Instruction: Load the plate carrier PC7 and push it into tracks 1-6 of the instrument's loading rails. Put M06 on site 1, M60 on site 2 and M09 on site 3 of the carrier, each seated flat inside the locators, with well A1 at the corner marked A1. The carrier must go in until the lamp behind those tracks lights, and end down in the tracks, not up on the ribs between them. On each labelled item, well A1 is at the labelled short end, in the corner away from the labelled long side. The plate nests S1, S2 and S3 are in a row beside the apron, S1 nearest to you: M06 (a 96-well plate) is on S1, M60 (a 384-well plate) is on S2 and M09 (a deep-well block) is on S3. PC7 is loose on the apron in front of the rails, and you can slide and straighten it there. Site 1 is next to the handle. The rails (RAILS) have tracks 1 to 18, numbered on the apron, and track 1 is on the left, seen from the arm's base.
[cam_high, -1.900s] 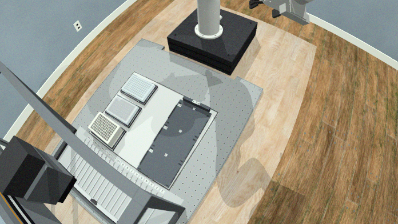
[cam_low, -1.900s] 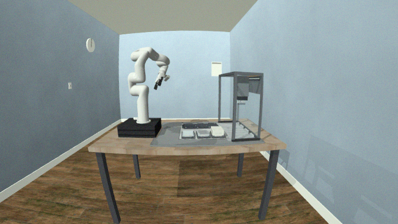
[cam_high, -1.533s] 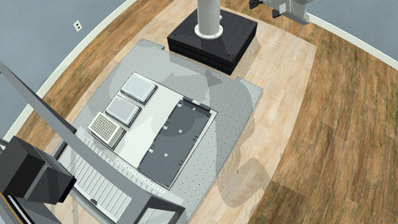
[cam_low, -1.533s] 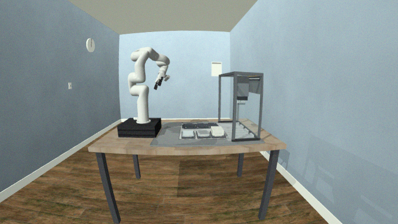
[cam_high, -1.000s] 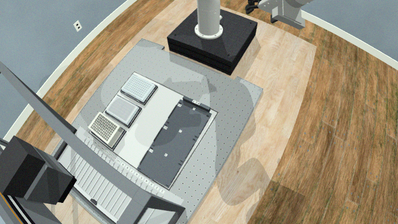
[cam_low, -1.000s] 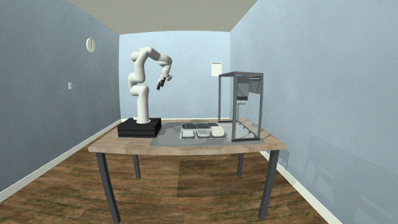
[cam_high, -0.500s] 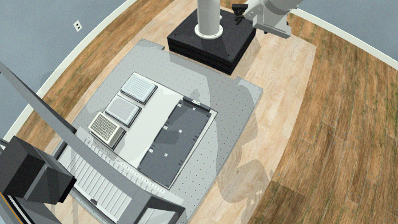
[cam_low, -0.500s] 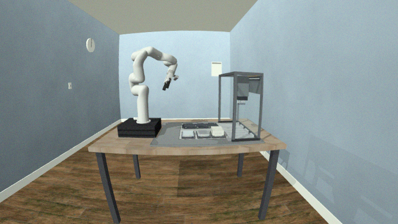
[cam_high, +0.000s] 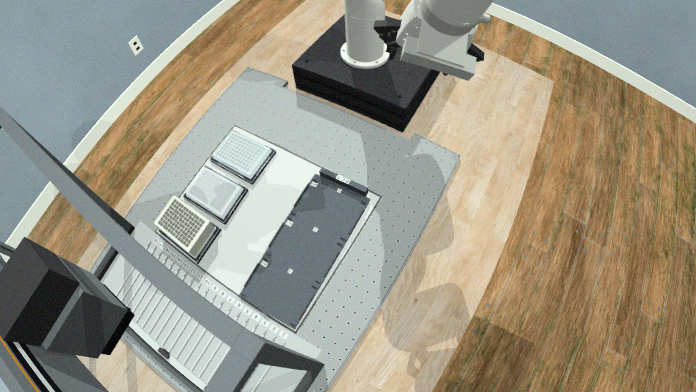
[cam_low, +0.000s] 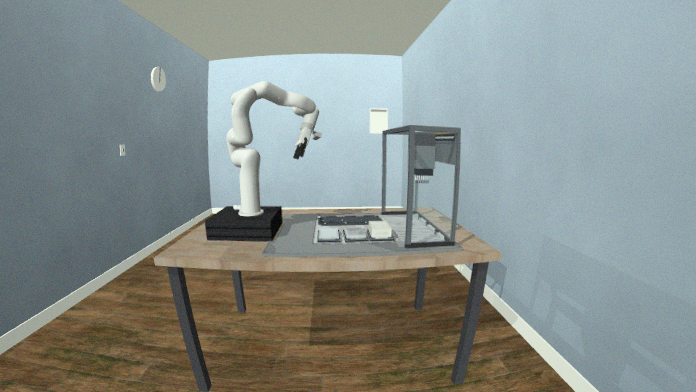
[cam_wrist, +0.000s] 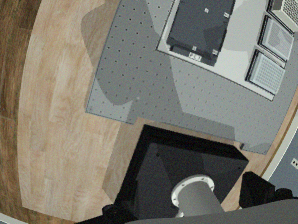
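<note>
My hand is 38 cm short of the plate nest S3, 34 cm to the left of it and 34 cm above it. Also, from my hand: plate nest S2: 34 cm to the right, 34 cm below, 28 cm ahead; carrier PC7: 33 cm below, 27 cm ahead, 9 cm to the right; plate nest S1: 35 cm to the right, 34 cm below, 16 cm ahead.
</note>
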